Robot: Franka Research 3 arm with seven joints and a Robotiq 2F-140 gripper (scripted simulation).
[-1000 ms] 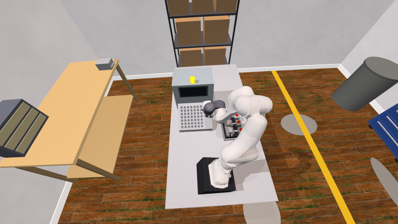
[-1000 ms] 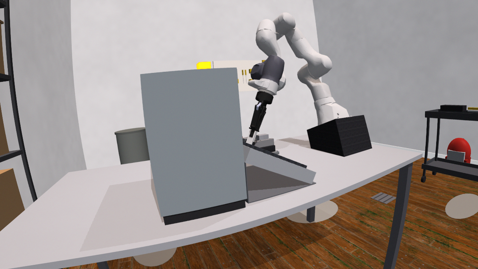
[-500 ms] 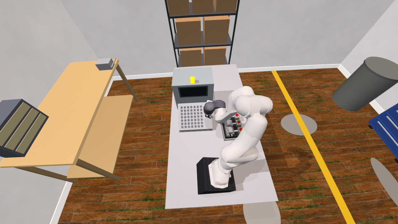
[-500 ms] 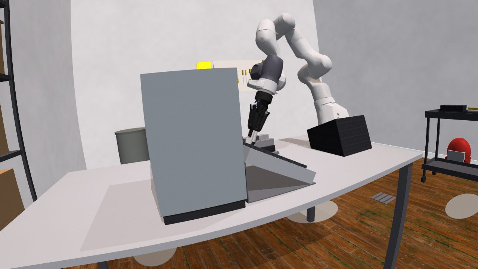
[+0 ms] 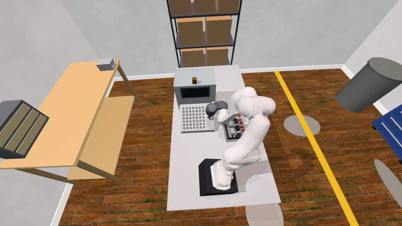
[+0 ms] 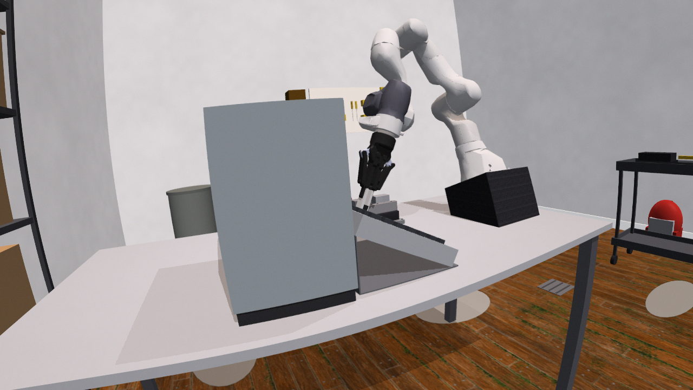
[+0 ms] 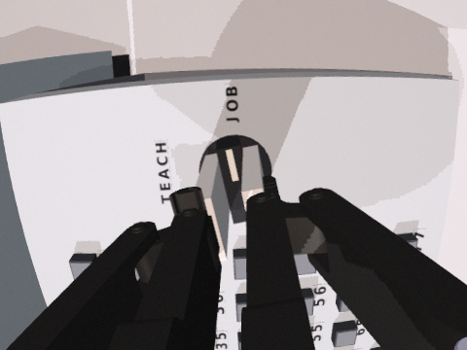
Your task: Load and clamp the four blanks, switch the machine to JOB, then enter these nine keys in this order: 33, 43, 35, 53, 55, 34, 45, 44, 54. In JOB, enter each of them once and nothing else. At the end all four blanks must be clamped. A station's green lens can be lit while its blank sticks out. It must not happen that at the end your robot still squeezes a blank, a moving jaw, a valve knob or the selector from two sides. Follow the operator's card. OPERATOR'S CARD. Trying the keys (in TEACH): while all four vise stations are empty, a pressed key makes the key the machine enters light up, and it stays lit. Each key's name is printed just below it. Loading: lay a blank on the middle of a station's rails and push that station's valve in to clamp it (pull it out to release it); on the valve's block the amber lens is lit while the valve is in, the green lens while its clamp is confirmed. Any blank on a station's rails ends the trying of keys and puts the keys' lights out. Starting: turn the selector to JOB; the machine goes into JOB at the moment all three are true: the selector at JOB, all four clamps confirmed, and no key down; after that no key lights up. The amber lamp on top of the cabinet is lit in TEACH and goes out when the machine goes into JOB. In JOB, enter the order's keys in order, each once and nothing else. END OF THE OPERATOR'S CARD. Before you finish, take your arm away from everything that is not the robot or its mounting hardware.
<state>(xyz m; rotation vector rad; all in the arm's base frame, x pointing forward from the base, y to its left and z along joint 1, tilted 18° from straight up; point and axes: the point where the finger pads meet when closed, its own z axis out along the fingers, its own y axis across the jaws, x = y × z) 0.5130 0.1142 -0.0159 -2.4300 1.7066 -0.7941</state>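
The selector knob lies 10 mm ahead of my hand and 20 mm below it. Round my hand: keypad (20 mm ahead, 120 mm to the left, 70 mm below).
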